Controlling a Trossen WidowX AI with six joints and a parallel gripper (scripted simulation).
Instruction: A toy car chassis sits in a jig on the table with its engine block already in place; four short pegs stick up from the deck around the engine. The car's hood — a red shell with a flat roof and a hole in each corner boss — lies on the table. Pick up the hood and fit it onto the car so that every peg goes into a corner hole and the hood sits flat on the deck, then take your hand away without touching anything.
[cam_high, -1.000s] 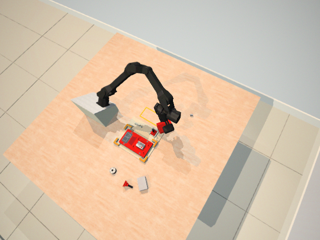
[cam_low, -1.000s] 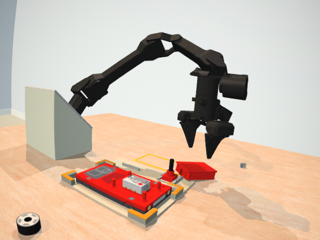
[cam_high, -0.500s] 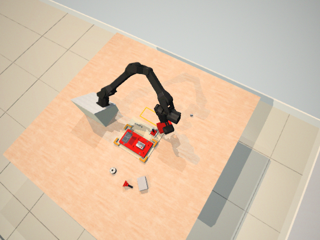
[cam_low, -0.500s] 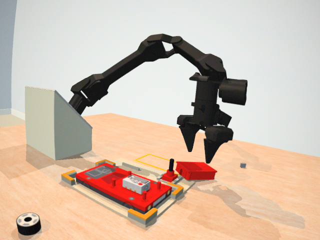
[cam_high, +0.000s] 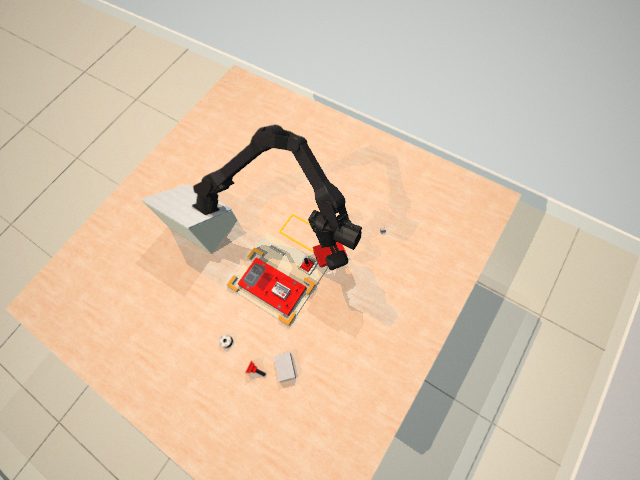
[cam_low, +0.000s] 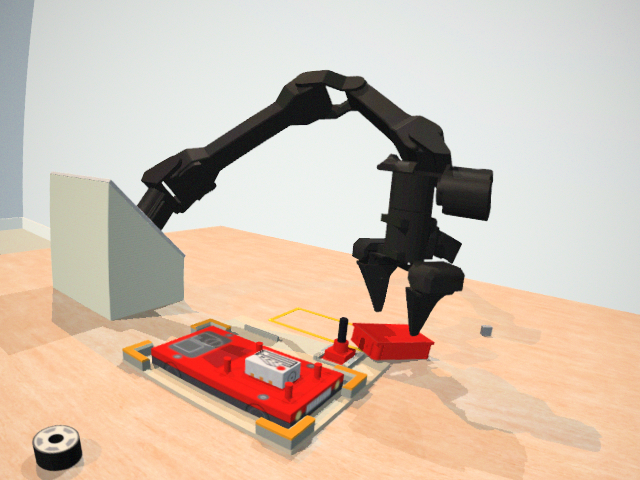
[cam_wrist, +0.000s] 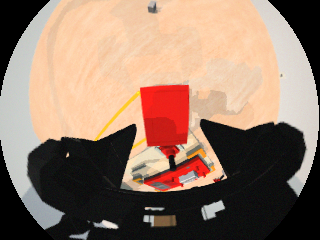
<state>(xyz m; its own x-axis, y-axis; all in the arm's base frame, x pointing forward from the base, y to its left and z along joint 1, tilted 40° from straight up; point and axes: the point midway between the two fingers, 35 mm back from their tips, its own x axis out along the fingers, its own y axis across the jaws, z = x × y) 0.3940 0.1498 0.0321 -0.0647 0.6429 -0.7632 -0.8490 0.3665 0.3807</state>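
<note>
The red hood lies 2 cm below my gripper tip. The rest, counted from my gripper tip: wheel (42 cm to the right, 10 cm behind, 4 cm below); white engine block (19 cm to the right, 5 cm behind, 2 cm below).
</note>
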